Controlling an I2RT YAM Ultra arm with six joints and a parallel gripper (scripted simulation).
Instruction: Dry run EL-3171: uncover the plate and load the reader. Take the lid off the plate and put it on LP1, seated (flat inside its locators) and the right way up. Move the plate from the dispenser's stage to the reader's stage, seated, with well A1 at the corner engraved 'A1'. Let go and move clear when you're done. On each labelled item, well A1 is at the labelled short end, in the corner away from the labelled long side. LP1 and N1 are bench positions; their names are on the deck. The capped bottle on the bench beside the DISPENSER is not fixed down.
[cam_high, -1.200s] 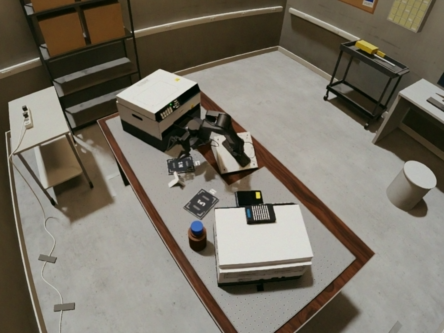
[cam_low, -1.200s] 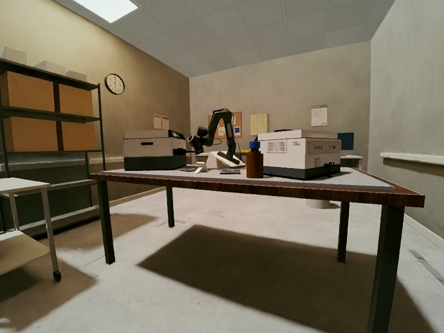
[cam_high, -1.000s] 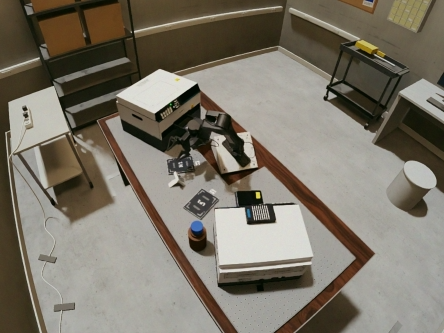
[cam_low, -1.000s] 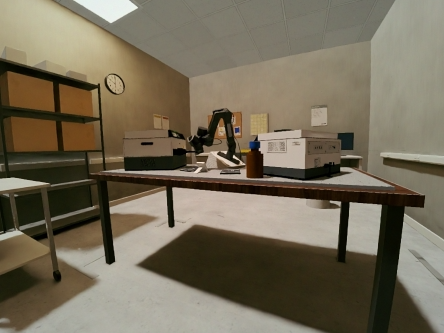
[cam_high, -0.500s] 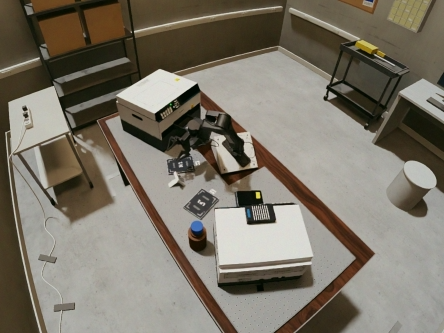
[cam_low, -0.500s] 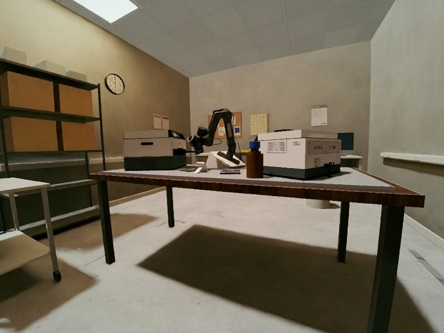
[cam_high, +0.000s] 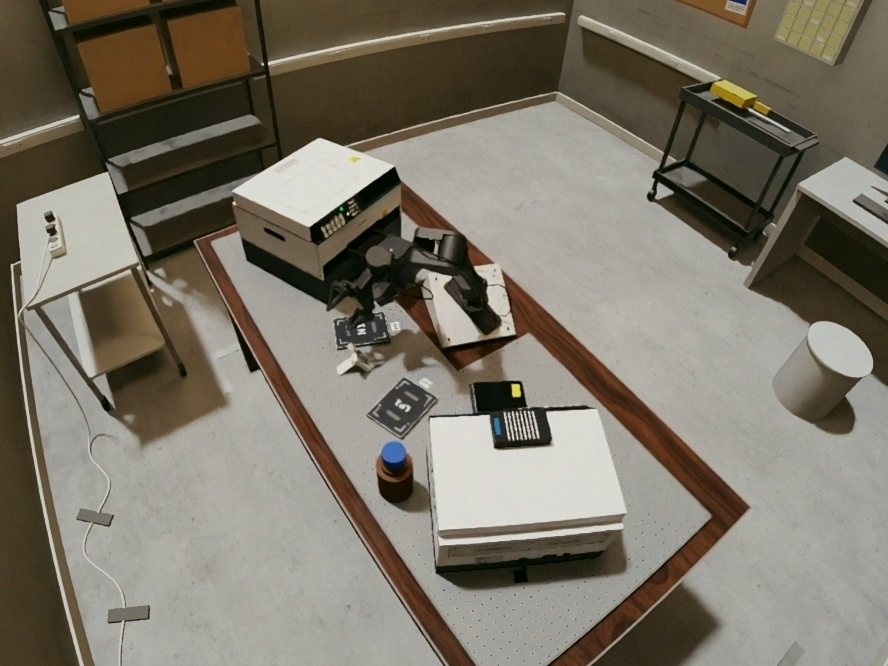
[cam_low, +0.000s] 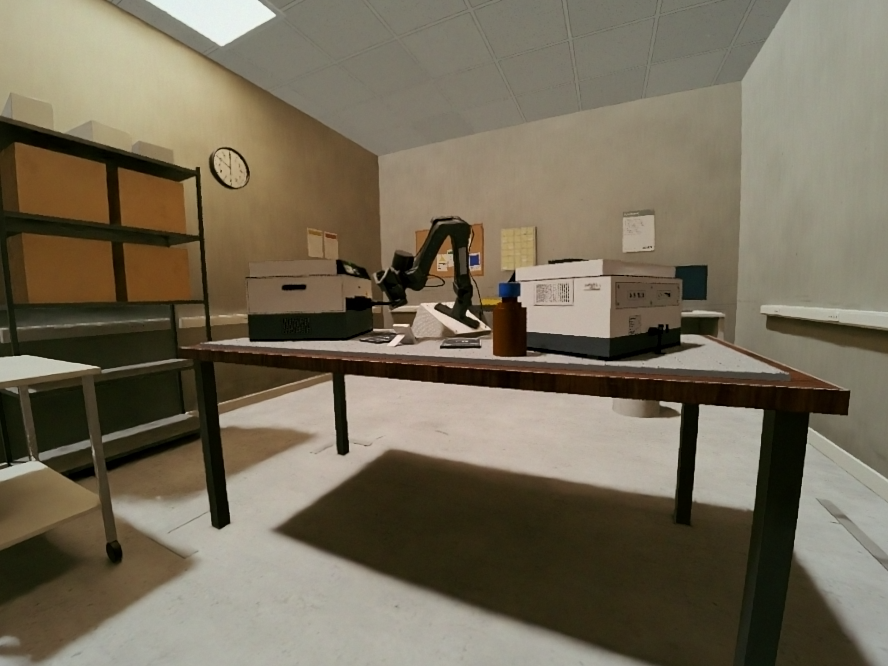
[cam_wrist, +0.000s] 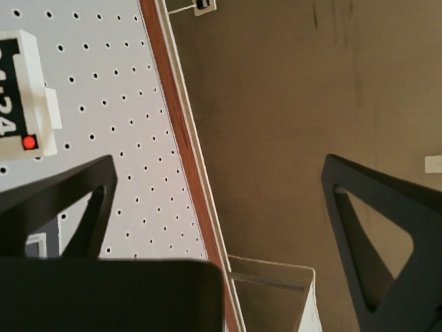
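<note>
The well plate is 190 mm behind my hand, 430 mm to the left of it and 70 mm below it. Round my hand: label (120 mm behind, 230 mm to the left, 160 mm below).
</note>
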